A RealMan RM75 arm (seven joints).
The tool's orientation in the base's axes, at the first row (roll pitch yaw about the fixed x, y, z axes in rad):
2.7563, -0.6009, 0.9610
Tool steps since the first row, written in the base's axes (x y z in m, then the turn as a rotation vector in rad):
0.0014, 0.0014, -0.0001, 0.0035, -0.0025, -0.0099
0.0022, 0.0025, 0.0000, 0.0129, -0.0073, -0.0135
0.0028, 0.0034, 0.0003, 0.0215, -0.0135, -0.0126
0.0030, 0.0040, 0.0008, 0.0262, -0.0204, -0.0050
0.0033, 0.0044, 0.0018, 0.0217, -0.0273, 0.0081
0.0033, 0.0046, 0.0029, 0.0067, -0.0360, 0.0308
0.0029, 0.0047, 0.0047, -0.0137, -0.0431, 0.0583
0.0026, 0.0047, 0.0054, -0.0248, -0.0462, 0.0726
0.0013, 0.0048, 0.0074, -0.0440, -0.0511, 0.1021
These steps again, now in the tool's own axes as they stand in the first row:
0.0016, -0.0001, 0.0012, -0.0056, 0.0009, 0.0092
0.0027, -0.0004, 0.0019, -0.0065, 0.0092, 0.0166
0.0038, -0.0005, 0.0022, -0.0061, 0.0193, 0.0198
0.0046, -0.0007, 0.0021, -0.0042, 0.0295, 0.0154
0.0056, -0.0004, 0.0016, -0.0036, 0.0356, 0.0012
0.0063, -0.0002, 0.0008, -0.0038, 0.0392, -0.0272
0.0072, 0.0000, -0.0008, -0.0027, 0.0397, -0.0621
0.0075, 0.0000, -0.0015, -0.0019, 0.0393, -0.0805
0.0080, -0.0003, -0.0038, 0.0024, 0.0396, -0.1157

